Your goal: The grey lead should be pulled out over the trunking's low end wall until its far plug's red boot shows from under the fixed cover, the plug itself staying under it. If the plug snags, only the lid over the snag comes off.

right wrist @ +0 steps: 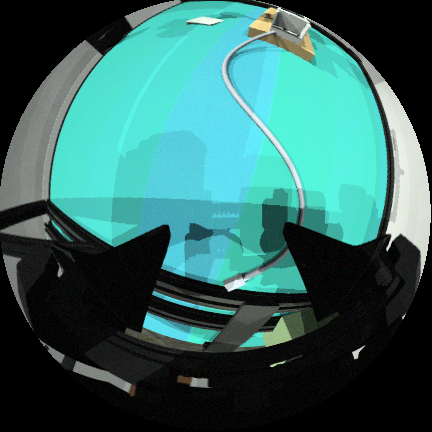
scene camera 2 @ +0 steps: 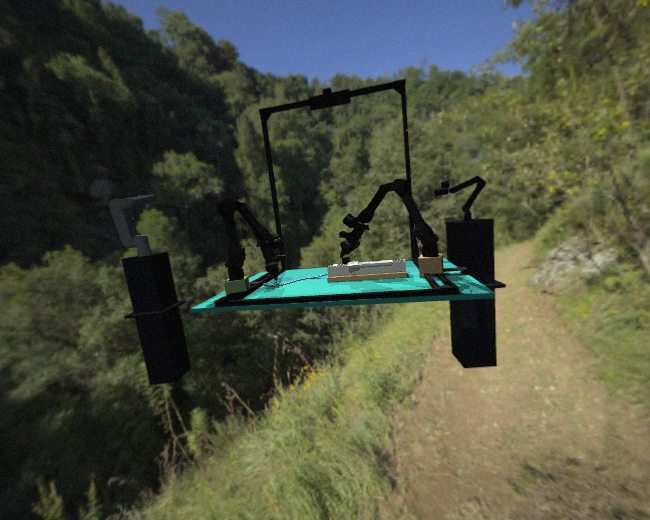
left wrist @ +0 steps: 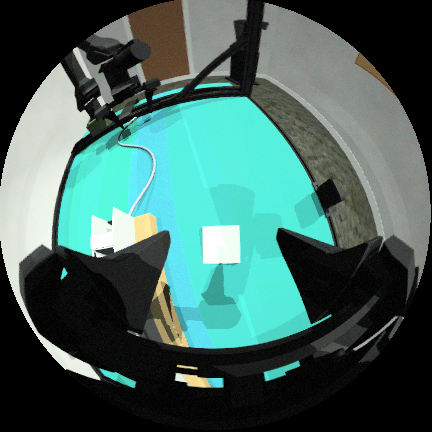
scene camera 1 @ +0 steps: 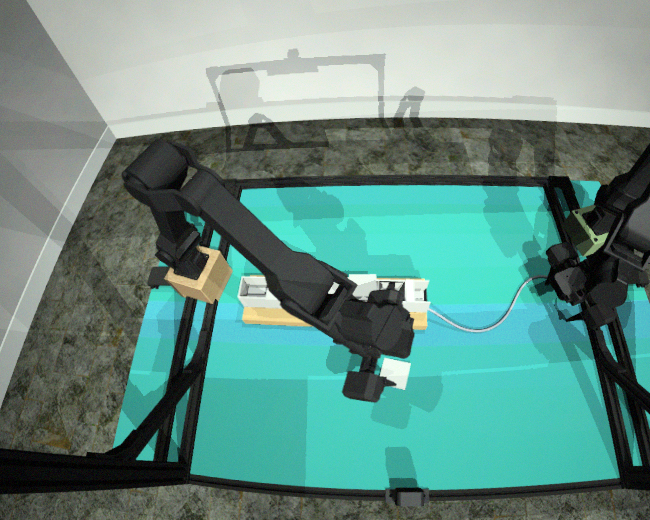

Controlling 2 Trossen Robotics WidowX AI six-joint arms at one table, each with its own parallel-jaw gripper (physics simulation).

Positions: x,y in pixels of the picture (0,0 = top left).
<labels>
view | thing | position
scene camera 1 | left gripper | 399,360
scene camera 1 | right gripper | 556,302
</labels>
